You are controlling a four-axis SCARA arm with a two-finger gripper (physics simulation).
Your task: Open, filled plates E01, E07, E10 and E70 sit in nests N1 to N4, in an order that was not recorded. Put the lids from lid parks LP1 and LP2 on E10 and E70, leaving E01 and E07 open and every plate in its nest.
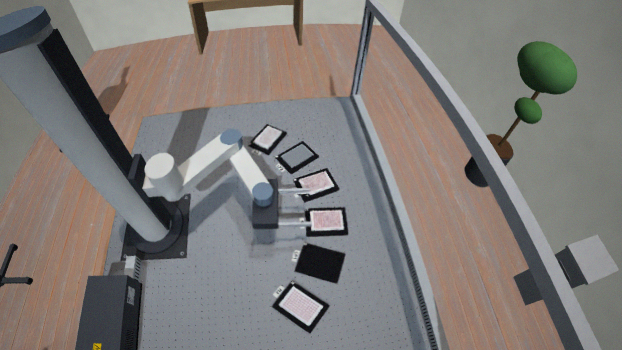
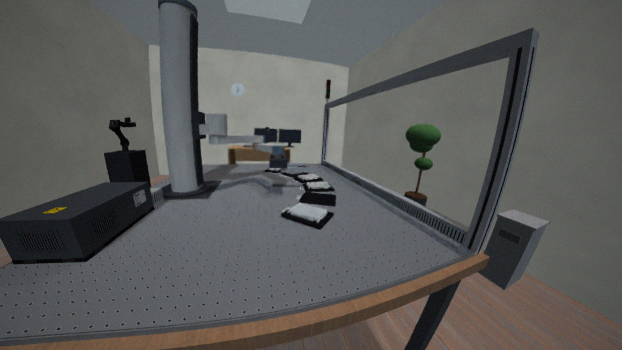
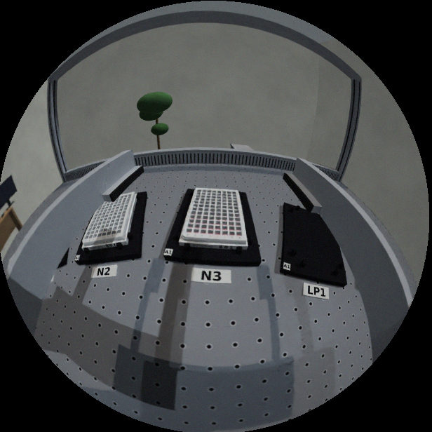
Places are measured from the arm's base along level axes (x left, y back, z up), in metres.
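Where they show: gripper, between the fingertips: (image 1: 310, 206) (image 2: 307, 167); arm's base, origin of its link: (image 1: 157, 227) (image 2: 188, 191).
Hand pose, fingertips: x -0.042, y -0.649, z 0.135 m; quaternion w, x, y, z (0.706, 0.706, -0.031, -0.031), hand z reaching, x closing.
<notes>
Each offset is from my fingertips to the centre of the thing. Level surfaces: height alone.
My gripper (image 1: 311, 207) (image 3: 213, 157) is open and empty, in the air short of nest N3 (image 3: 172, 250). Open plate @[dx -0.010, dy -0.067, dz -0.103 m] (image 1: 327, 220) (image 2: 318, 186) (image 3: 215, 215) sits flat in N3; its blurred label looks like E01. Open plate @[dx +0.171, dy -0.055, dz -0.103 m] (image 1: 316, 183) (image 3: 111, 217) sits in nest N2 (image 3: 135, 247); its label looks like E07. Plate E70 @[dx -0.334, dy +0.081, dz -0.098 m] (image 1: 301, 304) (image 2: 307, 212) sits in N4 under a clear lid that is hard to make out. The plate @[dx +0.467, dy +0.135, dz -0.103 m] (image 1: 268, 136) in N1 has no readable label. A clear lid @[dx +0.336, dy +0.006, dz -0.108 m] (image 1: 297, 156) lies on LP2. Lid park LP1 @[dx -0.178, dy -0.014, dz -0.112 m] (image 1: 320, 263) (image 2: 318, 199) (image 3: 310, 245) is bare.
The nests and parks form an arc on the perforated table @[dz -0.122 m] (image 1: 215, 295) (image 2: 210, 280). A framed guard (image 1: 400, 240) (image 2: 425, 70) runs along the far side. The arm's column (image 1: 95, 135) (image 2: 180, 100) and a dark control box (image 1: 107, 310) (image 2: 80, 220) stand opposite.
</notes>
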